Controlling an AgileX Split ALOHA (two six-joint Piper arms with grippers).
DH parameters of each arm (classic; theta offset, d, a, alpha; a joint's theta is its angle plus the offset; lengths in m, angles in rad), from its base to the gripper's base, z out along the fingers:
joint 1: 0 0.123 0 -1.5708
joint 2: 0.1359 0 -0.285 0
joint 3: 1.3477 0 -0.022 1.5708
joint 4: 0 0.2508 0 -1.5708
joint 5: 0 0 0.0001 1.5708
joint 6: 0 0.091 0 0
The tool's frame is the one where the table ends.
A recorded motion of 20 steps. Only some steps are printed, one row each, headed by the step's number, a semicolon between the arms.
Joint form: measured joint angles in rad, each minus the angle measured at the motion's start. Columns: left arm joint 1, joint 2, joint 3, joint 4, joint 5, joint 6; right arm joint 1, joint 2, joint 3, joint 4, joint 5, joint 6.
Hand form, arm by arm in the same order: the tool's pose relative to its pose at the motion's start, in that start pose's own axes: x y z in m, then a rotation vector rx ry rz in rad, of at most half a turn. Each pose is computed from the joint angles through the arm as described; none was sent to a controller.
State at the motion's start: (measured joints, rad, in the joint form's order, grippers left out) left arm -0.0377 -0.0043 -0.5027 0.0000 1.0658 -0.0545; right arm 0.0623 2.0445 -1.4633 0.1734 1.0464 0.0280
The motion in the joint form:
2: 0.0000 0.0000 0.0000 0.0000 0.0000 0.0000; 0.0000 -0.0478 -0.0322 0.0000 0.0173 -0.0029
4: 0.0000 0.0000 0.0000 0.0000 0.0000 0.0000; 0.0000 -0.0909 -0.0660 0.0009 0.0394 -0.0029
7: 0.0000 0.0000 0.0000 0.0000 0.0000 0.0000; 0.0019 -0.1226 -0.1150 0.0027 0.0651 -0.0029
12: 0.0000 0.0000 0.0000 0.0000 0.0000 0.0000; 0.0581 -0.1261 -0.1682 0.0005 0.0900 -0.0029
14: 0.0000 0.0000 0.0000 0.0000 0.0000 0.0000; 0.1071 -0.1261 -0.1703 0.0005 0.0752 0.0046
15: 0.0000 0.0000 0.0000 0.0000 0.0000 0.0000; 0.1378 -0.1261 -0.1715 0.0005 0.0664 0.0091
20: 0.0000 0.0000 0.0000 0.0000 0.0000 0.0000; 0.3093 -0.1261 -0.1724 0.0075 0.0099 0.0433
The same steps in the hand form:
2: 0.0000 0.0000 0.0000 0.0000 0.0000 0.0000; -0.0020 0.0044 -0.0263 -0.0084 -0.0613 -0.0149
4: 0.0000 0.0000 0.0000 0.0000 0.0000 0.0000; -0.0023 0.0085 -0.0515 -0.0170 -0.1147 -0.0262
7: 0.0000 0.0000 0.0000 0.0000 0.0000 0.0000; -0.0038 0.0135 -0.0762 -0.0265 -0.1679 -0.0399
12: 0.0000 0.0000 0.0000 0.0000 0.0000 0.0000; -0.0039 0.0384 -0.0878 -0.0362 -0.1895 -0.1047
14: 0.0000 0.0000 0.0000 0.0000 0.0000 0.0000; -0.0008 0.0578 -0.0857 -0.0447 -0.1979 -0.1453
15: 0.0000 0.0000 0.0000 0.0000 0.0000 0.0000; 0.0016 0.0699 -0.0844 -0.0504 -0.2024 -0.1708
20: 0.0000 0.0000 0.0000 0.0000 0.0000 0.0000; 0.0224 0.1365 -0.0763 -0.0952 -0.2255 -0.3002

